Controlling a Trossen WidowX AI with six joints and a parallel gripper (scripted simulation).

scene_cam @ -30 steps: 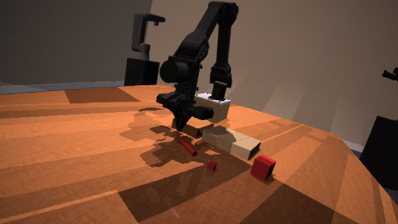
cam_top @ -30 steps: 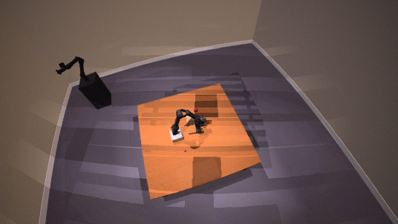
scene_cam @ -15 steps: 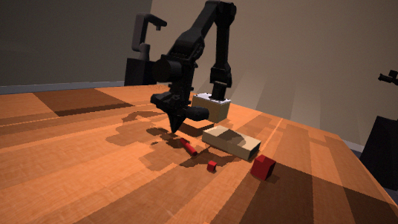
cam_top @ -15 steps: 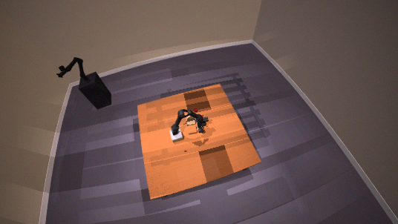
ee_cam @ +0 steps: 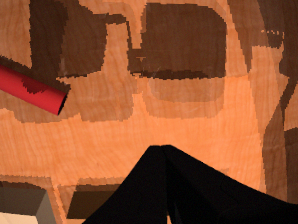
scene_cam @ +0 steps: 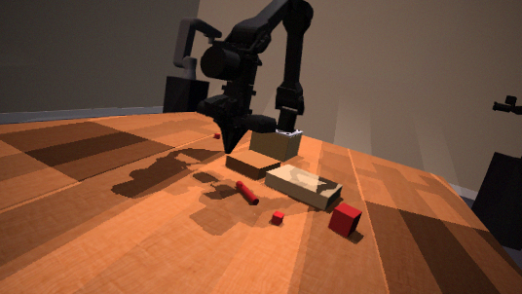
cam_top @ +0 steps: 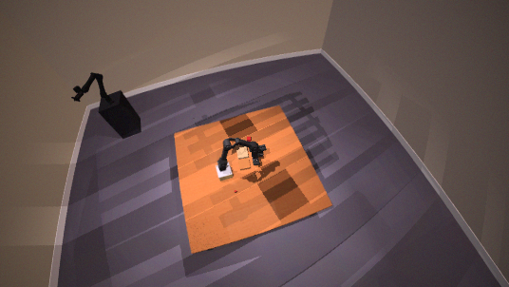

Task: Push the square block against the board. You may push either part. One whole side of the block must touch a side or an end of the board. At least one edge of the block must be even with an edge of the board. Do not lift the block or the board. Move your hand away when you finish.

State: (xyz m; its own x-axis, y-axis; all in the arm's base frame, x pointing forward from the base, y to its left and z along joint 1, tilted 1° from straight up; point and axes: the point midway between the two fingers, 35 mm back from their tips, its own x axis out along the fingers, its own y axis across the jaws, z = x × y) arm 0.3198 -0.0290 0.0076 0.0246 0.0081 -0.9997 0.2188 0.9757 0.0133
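The flat brown square block lies 110 mm behind my gripper tip, 20 mm to the left of it and 40 mm below it. The rest, counted from my gripper tip: pale long board: 70 mm behind, 170 mm to the left, 40 mm below; then red rod: 40 mm ahead, 80 mm to the left, 50 mm below.
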